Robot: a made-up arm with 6 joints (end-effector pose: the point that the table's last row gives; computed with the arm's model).
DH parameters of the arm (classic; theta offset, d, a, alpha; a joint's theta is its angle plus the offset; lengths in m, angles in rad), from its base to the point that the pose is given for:
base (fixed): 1.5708 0.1 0 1.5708
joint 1: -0.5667 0 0.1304 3.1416
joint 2: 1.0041 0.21 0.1 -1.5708
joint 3: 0 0.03 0.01 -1.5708
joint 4: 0 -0.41 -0.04 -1.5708
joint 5: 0 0 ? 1.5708
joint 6: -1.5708 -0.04 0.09 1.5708
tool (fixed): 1.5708 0.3 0 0
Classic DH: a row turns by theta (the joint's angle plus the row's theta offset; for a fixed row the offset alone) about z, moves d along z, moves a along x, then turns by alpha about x.
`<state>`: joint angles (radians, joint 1 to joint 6).
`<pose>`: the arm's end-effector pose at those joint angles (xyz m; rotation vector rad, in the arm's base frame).
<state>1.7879 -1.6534 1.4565 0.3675 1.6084 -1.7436</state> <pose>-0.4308 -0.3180 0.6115 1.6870 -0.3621 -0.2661</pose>
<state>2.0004 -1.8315 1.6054 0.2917 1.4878 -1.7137</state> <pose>-0.3530 -0.4896 0.4615 2.1047 0.0045 -0.3817</pose>
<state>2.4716 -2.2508 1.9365 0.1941 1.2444 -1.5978</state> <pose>-0.2081 -0.5397 -0.0302 2.9230 1.0594 -0.2829</pose>
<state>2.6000 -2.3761 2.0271 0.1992 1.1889 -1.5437</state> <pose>-0.1847 -0.4688 -0.1441 -2.6175 -1.2037 0.1480</pose>
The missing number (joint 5, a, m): 0.03
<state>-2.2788 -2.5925 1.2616 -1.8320 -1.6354 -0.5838</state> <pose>-0.3276 0.0471 -0.6949 2.4097 1.8746 0.3987</pose>
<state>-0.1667 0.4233 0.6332 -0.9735 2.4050 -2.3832</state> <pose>-0.5465 0.0639 -0.5613 -1.7315 2.4533 0.7529</pose>
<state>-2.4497 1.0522 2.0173 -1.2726 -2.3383 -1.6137</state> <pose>0.2461 -0.0447 0.4183 2.2477 -0.9402 1.7888</pose>
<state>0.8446 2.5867 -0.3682 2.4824 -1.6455 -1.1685</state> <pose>-0.6951 0.4032 0.3035 -0.4766 -0.9808 -1.6990</pose>
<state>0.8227 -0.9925 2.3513 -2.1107 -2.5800 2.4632</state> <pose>-0.0244 0.2582 0.4537 0.2887 -0.5330 0.3931</pose>
